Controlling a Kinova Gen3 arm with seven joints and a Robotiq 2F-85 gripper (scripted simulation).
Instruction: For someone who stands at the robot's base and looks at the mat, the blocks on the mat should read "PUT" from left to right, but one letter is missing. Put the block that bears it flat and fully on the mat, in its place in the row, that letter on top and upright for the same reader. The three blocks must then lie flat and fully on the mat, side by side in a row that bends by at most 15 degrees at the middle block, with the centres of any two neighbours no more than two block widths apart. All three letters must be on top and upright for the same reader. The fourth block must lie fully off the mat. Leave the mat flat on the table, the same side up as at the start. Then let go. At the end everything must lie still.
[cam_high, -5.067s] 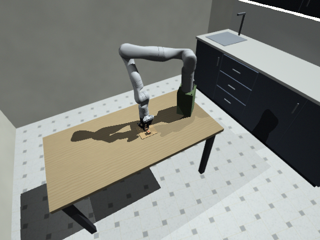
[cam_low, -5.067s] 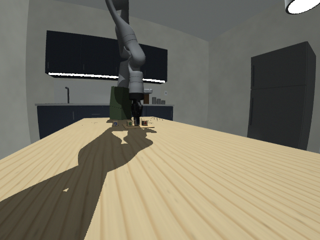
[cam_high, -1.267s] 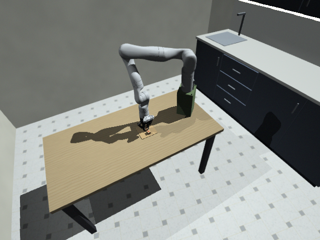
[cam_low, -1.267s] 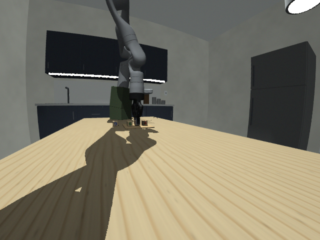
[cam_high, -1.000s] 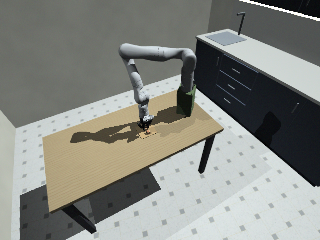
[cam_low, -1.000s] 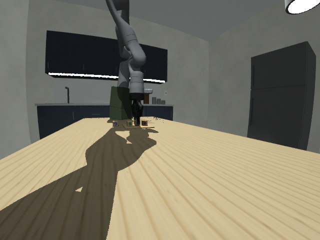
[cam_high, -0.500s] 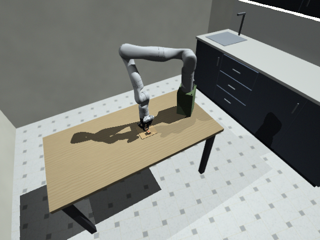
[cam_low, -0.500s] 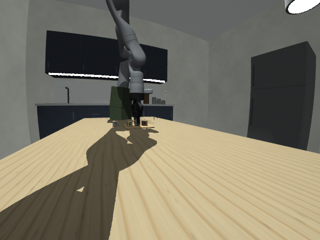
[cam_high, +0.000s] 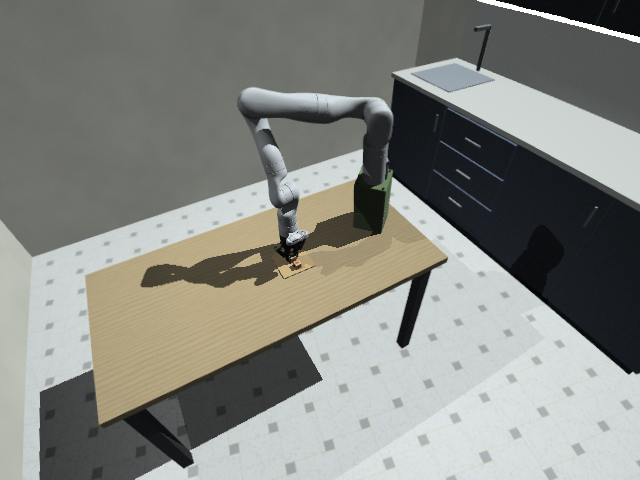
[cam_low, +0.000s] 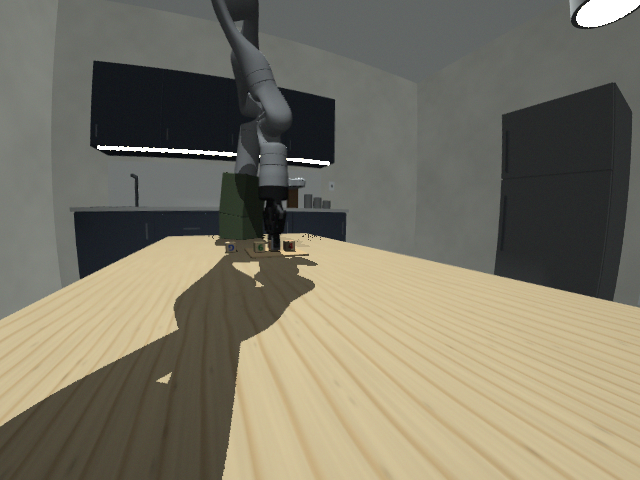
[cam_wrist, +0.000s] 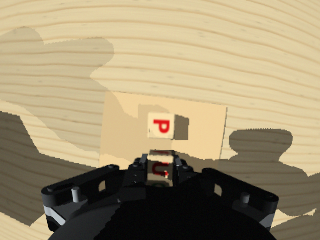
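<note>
The mat is 30 mm below my hand.
</note>
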